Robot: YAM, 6 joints.
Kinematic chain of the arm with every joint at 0, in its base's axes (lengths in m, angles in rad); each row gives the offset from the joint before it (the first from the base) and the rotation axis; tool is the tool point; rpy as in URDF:
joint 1: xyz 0 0 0.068 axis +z
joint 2: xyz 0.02 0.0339 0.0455 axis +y
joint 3: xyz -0.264 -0.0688 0 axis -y
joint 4: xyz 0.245 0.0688 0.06 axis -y
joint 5: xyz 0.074 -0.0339 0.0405 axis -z
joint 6: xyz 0.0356 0 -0.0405 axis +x
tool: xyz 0 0 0 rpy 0 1.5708 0
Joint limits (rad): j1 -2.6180..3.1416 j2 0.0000..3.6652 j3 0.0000..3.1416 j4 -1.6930..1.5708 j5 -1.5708..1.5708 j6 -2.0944..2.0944
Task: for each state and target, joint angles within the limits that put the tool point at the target. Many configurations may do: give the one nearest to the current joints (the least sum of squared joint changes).
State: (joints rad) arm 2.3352 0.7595 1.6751 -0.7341 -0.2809 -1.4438
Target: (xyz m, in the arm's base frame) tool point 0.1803 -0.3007 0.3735
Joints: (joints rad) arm 2.1456 0.0000 2.1106 -1.2614 -0.3486 -1.4438
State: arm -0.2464 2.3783 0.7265 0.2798 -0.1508 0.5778
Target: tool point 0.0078 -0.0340 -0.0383
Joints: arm -0.8771 2.6168 0.1865 0.1260 0.4580 0.5778
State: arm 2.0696 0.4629 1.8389 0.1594 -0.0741 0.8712
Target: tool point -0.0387 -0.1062 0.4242
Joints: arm 1.3396 0.0000 1.1517 -0.5281 -0.3839 0.8712
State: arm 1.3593 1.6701 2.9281 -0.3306 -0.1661 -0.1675
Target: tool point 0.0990 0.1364 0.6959
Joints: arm 0.9261 1.6661 2.8390 -0.4735 -0.0797 -0.1675
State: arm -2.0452 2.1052 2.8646 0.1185 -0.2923 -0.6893
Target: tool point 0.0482 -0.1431 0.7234
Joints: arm -1.3216 1.8068 2.9598 0.1905 -0.3268 -0.6893
